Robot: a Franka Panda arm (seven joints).
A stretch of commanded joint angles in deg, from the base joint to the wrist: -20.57 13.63 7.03 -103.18 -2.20 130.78 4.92; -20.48 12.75 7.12 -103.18 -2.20 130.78 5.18; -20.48 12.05 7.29 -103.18 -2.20 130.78 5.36; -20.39 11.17 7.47 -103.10 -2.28 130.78 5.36; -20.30 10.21 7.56 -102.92 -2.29 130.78 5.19; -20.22 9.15 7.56 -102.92 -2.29 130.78 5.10; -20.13 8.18 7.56 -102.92 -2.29 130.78 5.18; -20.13 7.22 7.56 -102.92 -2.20 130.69 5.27; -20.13 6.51 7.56 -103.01 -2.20 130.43 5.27; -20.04 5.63 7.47 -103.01 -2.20 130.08 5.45; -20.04 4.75 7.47 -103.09 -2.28 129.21 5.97; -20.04 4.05 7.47 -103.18 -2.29 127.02 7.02
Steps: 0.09 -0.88 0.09 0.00 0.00 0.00 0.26; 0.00 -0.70 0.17 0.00 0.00 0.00 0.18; 0.09 -0.88 0.18 0.08 -0.08 0.00 0.00; 0.09 -0.96 0.09 0.18 -0.01 0.00 -0.17; 0.08 -1.06 0.00 0.00 0.00 0.00 -0.09; 0.09 -0.97 0.00 0.00 0.00 0.00 0.08; 0.00 -0.96 0.00 0.00 0.09 -0.09 0.09; 0.00 -0.71 0.00 -0.09 0.00 -0.26 0.00; 0.09 -0.88 -0.09 0.00 0.00 -0.35 0.18; 0.00 -0.88 0.00 -0.08 -0.08 -0.87 0.52; 0.00 -0.70 0.00 -0.09 -0.01 -2.19 1.05
